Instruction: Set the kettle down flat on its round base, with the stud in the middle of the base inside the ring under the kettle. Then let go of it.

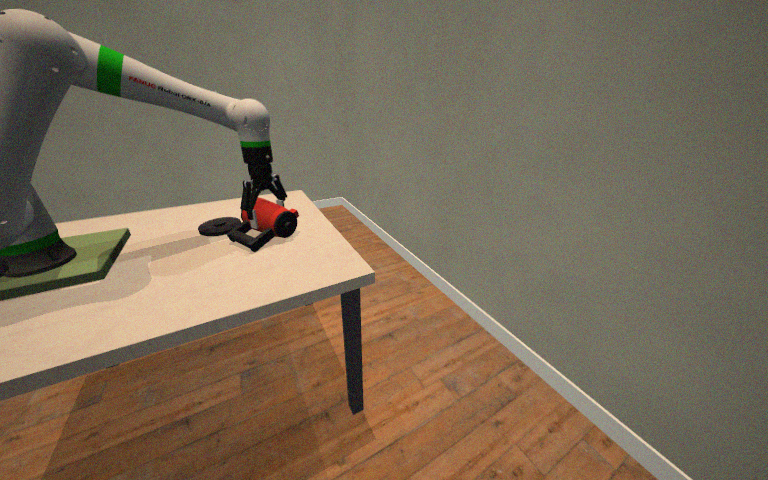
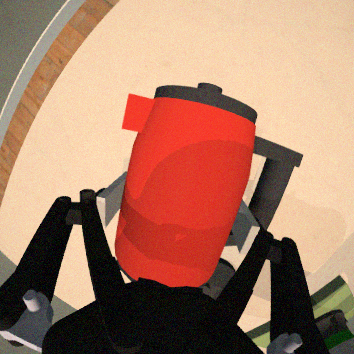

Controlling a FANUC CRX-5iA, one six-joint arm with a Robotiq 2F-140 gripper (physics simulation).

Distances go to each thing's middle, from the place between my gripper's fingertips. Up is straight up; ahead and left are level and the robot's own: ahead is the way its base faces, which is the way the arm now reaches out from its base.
Labels:
Now: hand 20 mm to the left of the red kettle [image 2: 190, 161], 20 mm below it and 20 mm past it. Round my hand: round black base [image 2: 223, 270] (150 mm behind, 140 mm to the left, 30 mm below).

